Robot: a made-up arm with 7 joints.
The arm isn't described. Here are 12 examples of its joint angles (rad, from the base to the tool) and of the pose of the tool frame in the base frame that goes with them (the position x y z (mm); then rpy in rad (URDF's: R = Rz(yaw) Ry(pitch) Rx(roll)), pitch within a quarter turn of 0, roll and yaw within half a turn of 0).
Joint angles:
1: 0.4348 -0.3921 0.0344 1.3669 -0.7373 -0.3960 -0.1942
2: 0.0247 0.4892 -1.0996 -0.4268 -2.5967 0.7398 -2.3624
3: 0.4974 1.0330 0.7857 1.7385 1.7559 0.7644 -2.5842
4: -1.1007 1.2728 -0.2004 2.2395 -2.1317 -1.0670 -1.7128
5: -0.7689 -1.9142 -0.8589 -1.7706 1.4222 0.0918 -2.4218
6: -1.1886 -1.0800 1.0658 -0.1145 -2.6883 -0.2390 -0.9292
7: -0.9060 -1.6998 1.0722 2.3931 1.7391 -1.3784 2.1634
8: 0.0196 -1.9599 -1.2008 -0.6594 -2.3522 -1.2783 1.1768
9: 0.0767 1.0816 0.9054 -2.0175 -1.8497 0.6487 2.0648
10: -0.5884 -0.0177 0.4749 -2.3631 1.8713 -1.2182 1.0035
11: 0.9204 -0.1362 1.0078 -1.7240 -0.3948 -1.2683 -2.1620
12: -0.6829 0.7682 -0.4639 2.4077 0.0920 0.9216 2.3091
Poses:
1: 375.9 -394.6 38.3 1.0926 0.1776 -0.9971
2: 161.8 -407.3 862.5 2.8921 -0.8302 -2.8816
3: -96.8 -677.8 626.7 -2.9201 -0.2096 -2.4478
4: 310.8 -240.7 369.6 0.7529 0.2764 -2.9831
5: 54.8 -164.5 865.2 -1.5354 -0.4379 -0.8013
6: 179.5 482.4 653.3 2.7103 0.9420 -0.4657
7: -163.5 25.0 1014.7 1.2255 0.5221 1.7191
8: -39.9 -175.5 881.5 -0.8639 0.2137 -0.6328
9: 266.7 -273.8 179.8 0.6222 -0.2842 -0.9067
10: 348.3 116.6 719.8 -2.2679 0.4115 -1.6502
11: 146.5 -272.9 590.2 2.9704 0.2650 2.4340
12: 464.3 -21.9 503.2 -2.4623 -0.2958 -2.4862
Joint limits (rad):
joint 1: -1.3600..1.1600
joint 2: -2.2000..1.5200
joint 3: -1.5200..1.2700
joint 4: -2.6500..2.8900
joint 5: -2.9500..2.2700
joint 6: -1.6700..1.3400
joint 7: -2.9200..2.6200
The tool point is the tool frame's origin. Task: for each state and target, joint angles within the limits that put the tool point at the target. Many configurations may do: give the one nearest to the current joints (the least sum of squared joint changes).
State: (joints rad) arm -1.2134 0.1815 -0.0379 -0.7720 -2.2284 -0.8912 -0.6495
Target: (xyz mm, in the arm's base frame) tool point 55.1 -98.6 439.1
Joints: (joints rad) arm -1.3600 -0.2208 -0.0454 -0.7813 -2.0999 -1.3011 -0.6202
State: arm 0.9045 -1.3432 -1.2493 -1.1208 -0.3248 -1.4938 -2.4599
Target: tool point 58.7 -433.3 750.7
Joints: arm 1.1383 -1.1367 -1.2130 -0.9457 0.0394 -1.4837 -2.6946
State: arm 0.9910 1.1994 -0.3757 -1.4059 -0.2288 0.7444 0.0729
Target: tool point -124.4 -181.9 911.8
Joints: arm 1.0529 1.3471 -1.0461 -1.4859 0.2409 0.6290 -0.1059
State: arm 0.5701 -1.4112 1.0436 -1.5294 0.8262 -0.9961 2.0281
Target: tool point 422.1 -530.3 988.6
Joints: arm 0.8395 -1.3913 1.0072 -0.9571 0.8714 -0.8932 1.6093
